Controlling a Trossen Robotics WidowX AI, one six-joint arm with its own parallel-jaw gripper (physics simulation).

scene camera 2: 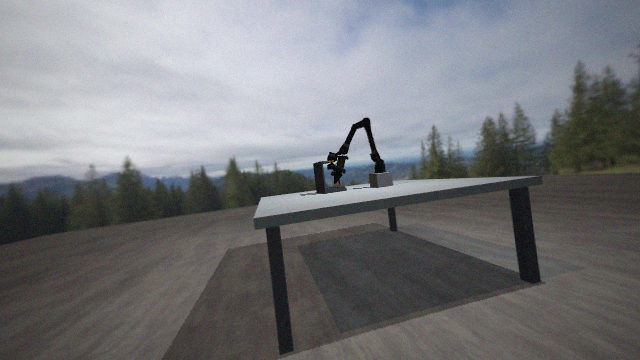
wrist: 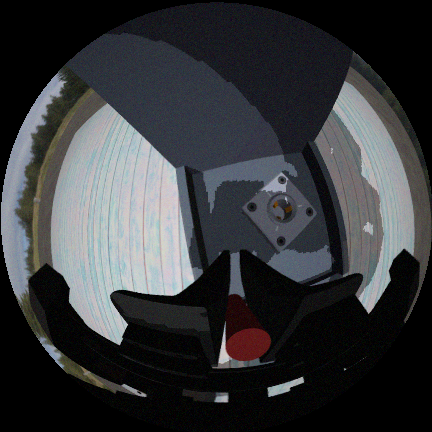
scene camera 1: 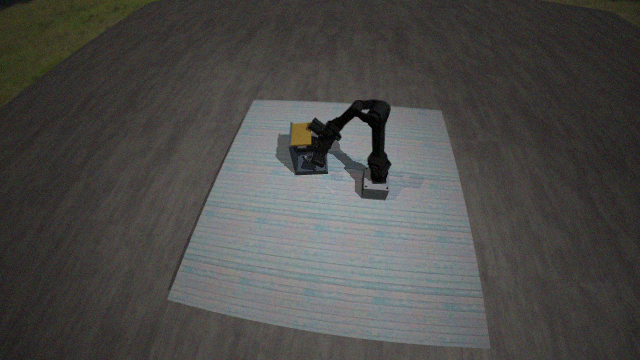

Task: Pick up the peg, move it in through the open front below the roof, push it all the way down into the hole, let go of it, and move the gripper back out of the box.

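Seen in the pictures: gripper, between the fingertips: (scene camera 2: pixel 334 183) (wrist: pixel 234 255); arm's base, origin of its link: (scene camera 2: pixel 380 172) (scene camera 1: pixel 378 177).
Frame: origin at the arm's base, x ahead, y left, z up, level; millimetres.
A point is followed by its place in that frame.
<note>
The red peg (wrist: pixel 248 344) (scene camera 2: pixel 339 183) @(x 272, y -121, z -43 mm) is between the fingers of my black gripper (wrist: pixel 234 255) @(x 303, y -130, z -40 mm) (scene camera 1: pixel 317 162) @(x 303, y -130, z -40 mm). In the wrist view its round near end shows, and its far end is hidden by the fingers. The gripper is shut on it. The dark box (scene camera 1: pixel 311 173) @(x 321, y -84, z -85 mm) (scene camera 2: pixel 319 178) @(x 408, y -151, z 10 mm) (wrist: pixel 190 105) @(x 397, y -124, z 6 mm) has a yellow roof (scene camera 1: pixel 300 134) @(x 357, y -158, z 126 mm) and a tall back wall. On its floor lies a light square hole plate (wrist: pixel 260 209) @(x 335, y -157, z -60 mm) with a screw at each corner and a round hole (wrist: pixel 282 210) in its middle. The fingertips are over the box floor, to the lower left of the hole in the wrist view.
Low dark side rims (wrist: pixel 197 220) @(x 339, y -96, z -83 mm) (wrist: pixel 327 210) @(x 323, y -237, z -79 mm) edge the box floor. The roof is close beside the upper part of my gripper in the first scene view. The arm's grey base block (scene camera 1: pixel 375 192) @(x 16, y 62, z -31 mm) (scene camera 2: pixel 381 180) @(x 42, y 59, z -53 mm) stands on the pale striped table top (scene camera 1: pixel 325 260) @(x 245, y 352, z -99 mm) to the right.
</note>
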